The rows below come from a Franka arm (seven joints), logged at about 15 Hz.
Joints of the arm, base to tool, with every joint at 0 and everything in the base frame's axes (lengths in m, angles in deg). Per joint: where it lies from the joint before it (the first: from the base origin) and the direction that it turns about. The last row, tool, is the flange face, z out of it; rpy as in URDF.
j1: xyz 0 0 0.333 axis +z
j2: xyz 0 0 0 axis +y
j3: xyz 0 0 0.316 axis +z
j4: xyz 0.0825 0 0 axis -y
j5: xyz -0.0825 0 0.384 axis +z
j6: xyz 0 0 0 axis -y
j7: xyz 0.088 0 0 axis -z
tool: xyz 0 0 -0.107 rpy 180 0 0
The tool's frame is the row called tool.
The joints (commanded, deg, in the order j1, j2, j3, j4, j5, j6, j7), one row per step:
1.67 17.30 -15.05 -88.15 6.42 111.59 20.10
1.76 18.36 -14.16 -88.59 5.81 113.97 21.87
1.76 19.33 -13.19 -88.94 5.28 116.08 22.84
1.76 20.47 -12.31 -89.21 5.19 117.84 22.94
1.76 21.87 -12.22 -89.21 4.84 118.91 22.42
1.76 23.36 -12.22 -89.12 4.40 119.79 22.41
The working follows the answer.
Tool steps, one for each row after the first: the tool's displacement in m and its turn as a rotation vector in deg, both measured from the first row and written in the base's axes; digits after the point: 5 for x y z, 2 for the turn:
0.00762 0.00823 -0.01232 -0.58 -0.69 -0.75
0.01435 0.01667 -0.02344 -1.06 -1.33 -0.70
0.02064 0.02494 -0.03648 -1.17 -1.63 0.02
0.02534 0.02528 -0.05100 -1.78 -1.21 0.74
0.02965 0.02474 -0.06621 -2.41 -0.59 0.94

Tool pose at each row, in the base's axes (x y z in m, rotation vector in deg; rounded; the steps above come from the unrounded poses):
0.65049 -0.12625 0.49623 -169.57 52.78 -10.30
0.65810 -0.11802 0.48392 -169.54 53.93 -11.63
0.66483 -0.10958 0.47279 -169.74 53.87 -12.82
0.67113 -0.10131 0.45975 -170.02 52.78 -13.30
0.67583 -0.10097 0.44523 -171.03 51.85 -12.98
0.68014 -0.10151 0.43002 -171.92 51.73 -12.39

